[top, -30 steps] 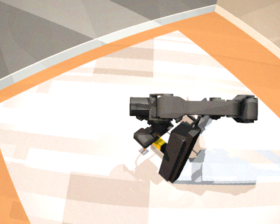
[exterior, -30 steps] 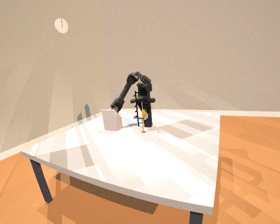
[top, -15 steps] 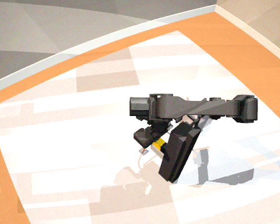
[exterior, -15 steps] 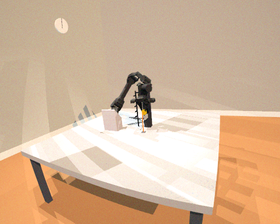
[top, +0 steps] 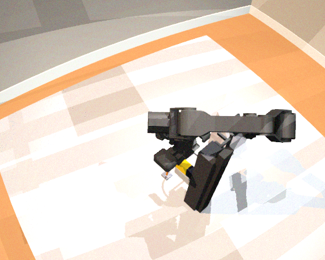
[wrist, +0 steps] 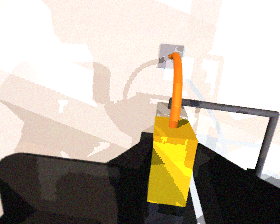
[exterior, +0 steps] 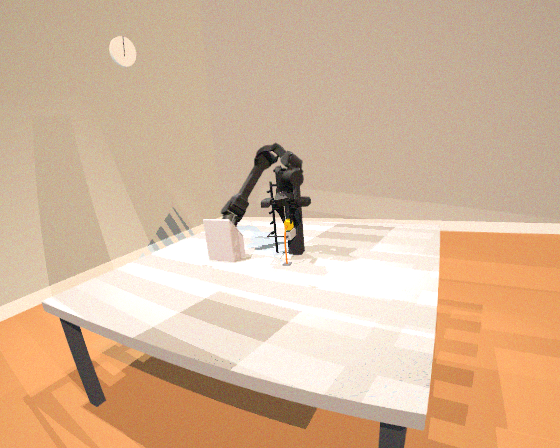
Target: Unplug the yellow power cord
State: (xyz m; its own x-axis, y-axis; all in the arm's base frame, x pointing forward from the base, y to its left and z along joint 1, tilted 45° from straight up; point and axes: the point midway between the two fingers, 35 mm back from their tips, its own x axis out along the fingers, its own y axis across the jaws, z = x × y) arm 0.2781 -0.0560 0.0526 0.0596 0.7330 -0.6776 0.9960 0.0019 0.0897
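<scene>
My gripper tip is now 1 cm past the yellow plug and 3 cm to the right of it. From my gripper tip the other things lie so: grey anchor plate 5 cm to the right, 15 cm below.
</scene>
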